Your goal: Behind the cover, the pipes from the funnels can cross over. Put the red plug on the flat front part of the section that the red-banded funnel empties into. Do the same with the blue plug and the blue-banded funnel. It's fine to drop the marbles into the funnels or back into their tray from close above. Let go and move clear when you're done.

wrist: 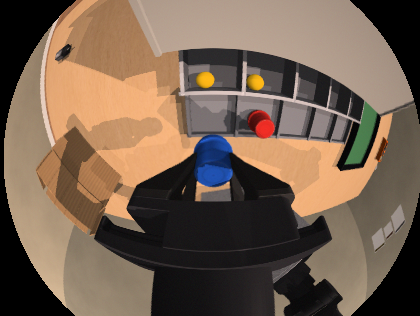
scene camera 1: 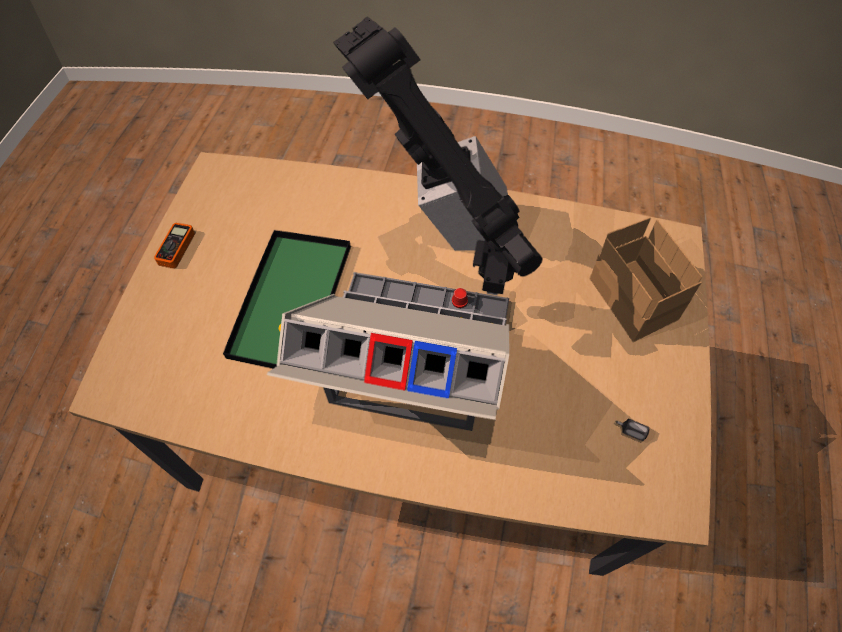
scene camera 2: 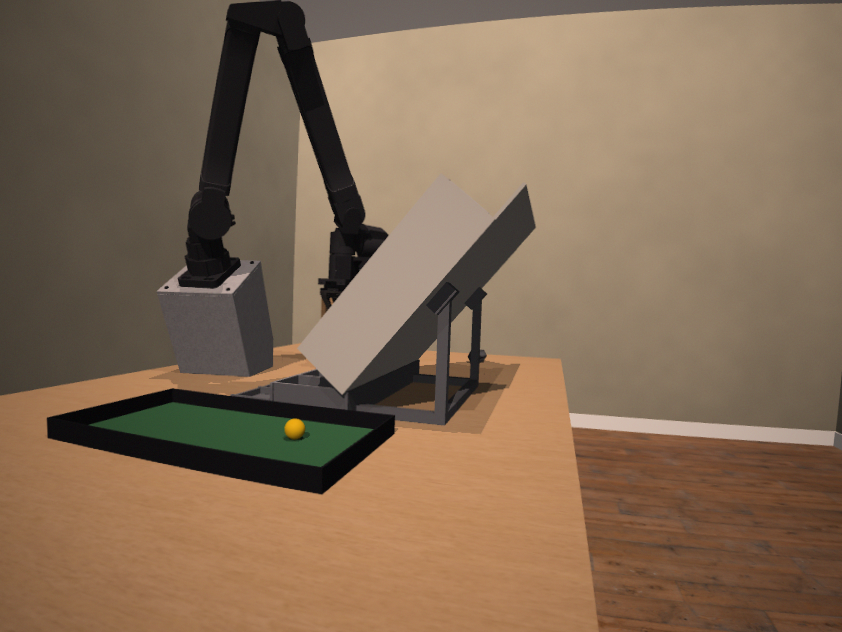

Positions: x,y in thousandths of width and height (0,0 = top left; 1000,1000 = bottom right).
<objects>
A green marble tray shows in the wrist view (868,432), in scene camera 1 (352,426) and in scene camera 2 (294,676).
</objects>
